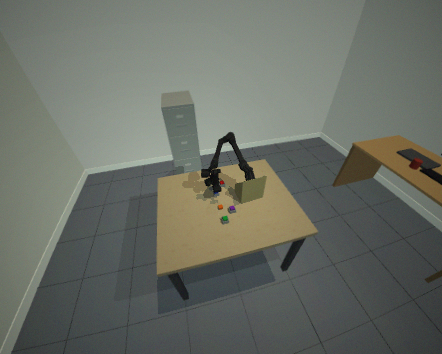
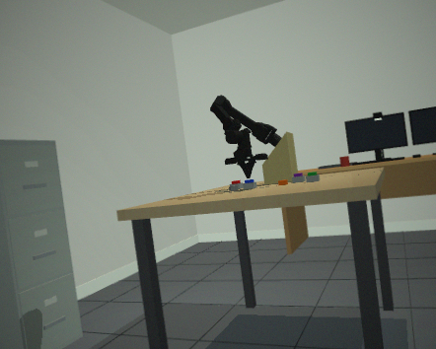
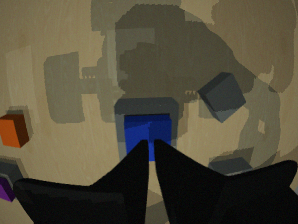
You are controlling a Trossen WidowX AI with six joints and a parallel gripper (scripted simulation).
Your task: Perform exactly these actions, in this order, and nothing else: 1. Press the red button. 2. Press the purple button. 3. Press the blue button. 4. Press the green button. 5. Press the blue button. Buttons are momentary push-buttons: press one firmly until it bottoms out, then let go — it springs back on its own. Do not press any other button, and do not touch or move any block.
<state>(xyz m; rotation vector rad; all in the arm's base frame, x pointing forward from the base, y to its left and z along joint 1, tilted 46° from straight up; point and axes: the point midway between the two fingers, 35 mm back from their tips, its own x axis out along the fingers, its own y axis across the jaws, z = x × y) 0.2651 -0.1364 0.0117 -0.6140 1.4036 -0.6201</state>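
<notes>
The blue button lies 1 cm below my gripper tip. Also, from my gripper tip: grey block (2 cm ahead, 7 cm to the right, 4 cm below); then green button (28 cm to the left, 1 cm below); then purple button (8 cm behind, 21 cm to the left, 1 cm below).
</notes>
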